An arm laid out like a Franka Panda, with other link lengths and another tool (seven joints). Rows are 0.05 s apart.
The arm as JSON. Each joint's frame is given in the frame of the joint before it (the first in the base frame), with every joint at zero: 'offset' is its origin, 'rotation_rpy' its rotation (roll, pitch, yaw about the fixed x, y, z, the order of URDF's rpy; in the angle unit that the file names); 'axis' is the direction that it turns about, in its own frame. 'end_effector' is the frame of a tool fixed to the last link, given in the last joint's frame.
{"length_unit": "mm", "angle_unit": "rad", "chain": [
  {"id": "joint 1", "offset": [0.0, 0.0, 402.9], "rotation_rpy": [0.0, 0.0, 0.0], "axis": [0.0, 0.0, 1.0]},
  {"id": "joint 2", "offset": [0.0, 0.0, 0.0], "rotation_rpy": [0.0, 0.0, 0.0], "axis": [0.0, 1.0, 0.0]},
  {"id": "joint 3", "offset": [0.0, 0.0, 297.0], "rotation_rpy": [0.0, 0.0, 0.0], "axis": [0.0, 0.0, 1.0]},
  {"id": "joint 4", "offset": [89.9, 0.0, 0.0], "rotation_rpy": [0.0, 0.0, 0.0], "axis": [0.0, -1.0, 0.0]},
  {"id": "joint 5", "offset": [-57.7, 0.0, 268.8], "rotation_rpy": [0.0, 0.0, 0.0], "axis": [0.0, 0.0, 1.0]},
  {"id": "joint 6", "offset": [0.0, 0.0, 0.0], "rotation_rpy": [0.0, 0.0, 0.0], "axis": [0.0, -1.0, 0.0]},
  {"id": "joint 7", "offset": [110.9, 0.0, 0.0], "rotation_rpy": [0.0, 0.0, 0.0], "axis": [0.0, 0.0, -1.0]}
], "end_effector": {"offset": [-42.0, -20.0, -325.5], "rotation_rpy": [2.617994, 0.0, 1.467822]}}
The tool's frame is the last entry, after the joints.
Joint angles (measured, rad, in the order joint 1, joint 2, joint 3, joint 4, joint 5, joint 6, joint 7), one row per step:
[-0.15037, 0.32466, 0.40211, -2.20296, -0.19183, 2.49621, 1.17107]
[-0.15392, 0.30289, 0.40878, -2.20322, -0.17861, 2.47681, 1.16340]
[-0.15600, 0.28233, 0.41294, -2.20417, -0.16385, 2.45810, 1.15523]
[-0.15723, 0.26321, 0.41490, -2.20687, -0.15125, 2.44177, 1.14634]
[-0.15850, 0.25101, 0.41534, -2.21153, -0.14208, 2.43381, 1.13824]
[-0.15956, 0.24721, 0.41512, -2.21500, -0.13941, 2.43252, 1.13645]
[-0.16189, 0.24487, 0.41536, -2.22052, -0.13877, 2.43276, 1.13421]
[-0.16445, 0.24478, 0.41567, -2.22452, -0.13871, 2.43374, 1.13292]
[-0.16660, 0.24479, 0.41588, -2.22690, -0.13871, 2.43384, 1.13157]
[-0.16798, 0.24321, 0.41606, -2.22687, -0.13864, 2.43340, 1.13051]
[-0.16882, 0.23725, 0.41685, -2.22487, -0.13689, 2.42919, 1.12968]
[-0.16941, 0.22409, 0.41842, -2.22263, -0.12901, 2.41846, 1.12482]
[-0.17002, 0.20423, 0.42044, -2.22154, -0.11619, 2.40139, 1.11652]
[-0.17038, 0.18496, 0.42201, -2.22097, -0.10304, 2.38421, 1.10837]
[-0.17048, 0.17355, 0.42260, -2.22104, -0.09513, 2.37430, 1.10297]
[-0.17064, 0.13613, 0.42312, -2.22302, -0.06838, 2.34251, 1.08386]
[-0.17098, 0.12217, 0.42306, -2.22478, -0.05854, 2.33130, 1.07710]
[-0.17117, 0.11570, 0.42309, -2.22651, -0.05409, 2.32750, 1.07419]
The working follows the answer.
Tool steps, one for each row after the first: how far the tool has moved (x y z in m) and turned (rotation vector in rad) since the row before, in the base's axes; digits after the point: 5 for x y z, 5 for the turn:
[-0.00151, 0.00000, 0.00791, -0.00110, -0.00055, 0.00022]
[-0.00209, -0.00021, 0.00710, -0.00048, 0.00123, -0.00116]
[-0.00252, -0.00095, 0.00599, -0.00144, 0.00177, 0.00028]
[-0.00227, -0.00107, 0.00312, -0.00015, 0.00196, 0.00080]
[-0.00118, -0.00082, 0.00046, -0.00031, 0.00142, -0.00116]
[-0.00187, -0.00144, -0.00061, -0.00115, 0.00292, 0.00019]
[-0.00136, -0.00124, -0.00101, -0.00051, 0.00285, -0.00063]
[-0.00090, -0.00107, -0.00066, -0.00046, 0.00220, -0.00036]
[0.00038, -0.00063, 0.00060, -0.00030, -0.00117, -0.00020]
[0.00096, -0.00026, 0.00266, -0.00069, -0.00349, -0.00074]
[0.00023, 0.00004, 0.00523, -0.00003, -0.00335, -0.00031]
[-0.00122, -0.00008, 0.00715, -0.00016, -0.00177, 0.00009]
[-0.00178, -0.00004, 0.00672, 0.00017, -0.00045, -0.00029]
[-0.00123, -0.00009, 0.00385, 0.00024, -0.00007, 0.00020]
[-0.00486, -0.00054, 0.01202, 0.00166, 0.00102, 0.00076]
[-0.00213, -0.00035, 0.00417, 0.00073, 0.00073, -0.00031]
[-0.00099, -0.00011, 0.00174, 0.00049, -0.00014, -0.00021]

Tool pose at each row, in the base's axes (x y z in m, rotation vector in rad; rounded; the steps above come from the unrounded poses):
[0.43082, 0.13922, 0.15299, 2.49558, 0.88506, 0.24120]
[0.42931, 0.13922, 0.16089, 2.49430, 0.88502, 0.24140]
[0.42721, 0.13901, 0.16799, 2.49471, 0.88400, 0.23926]
[0.42469, 0.13806, 0.17398, 2.49386, 0.88493, 0.23647]
[0.42242, 0.13699, 0.17710, 2.49405, 0.88672, 0.23426]
[0.42123, 0.13617, 0.17756, 2.49468, 0.88579, 0.23198]
[0.41936, 0.13474, 0.17695, 2.49450, 0.88711, 0.22789]
[0.41800, 0.13350, 0.17594, 2.49520, 0.88740, 0.22393]
[0.41710, 0.13243, 0.17528, 2.49563, 0.88778, 0.22087]
[0.41748, 0.13180, 0.17588, 2.49505, 0.88703, 0.22209]
[0.41844, 0.13154, 0.17854, 2.49357, 0.88462, 0.22579]
[0.41867, 0.13158, 0.18377, 2.49258, 0.88287, 0.22978]
[0.41745, 0.13149, 0.19093, 2.49183, 0.88225, 0.23190]
[0.41567, 0.13145, 0.19764, 2.49195, 0.88171, 0.23244]
[0.41445, 0.13137, 0.20149, 2.49207, 0.88196, 0.23271]
[0.40959, 0.13083, 0.21351, 2.49364, 0.88349, 0.23254]
[0.40746, 0.13048, 0.21768, 2.49467, 0.88346, 0.23191]
[0.40647, 0.13037, 0.21943, 2.49516, 0.88319, 0.23225]

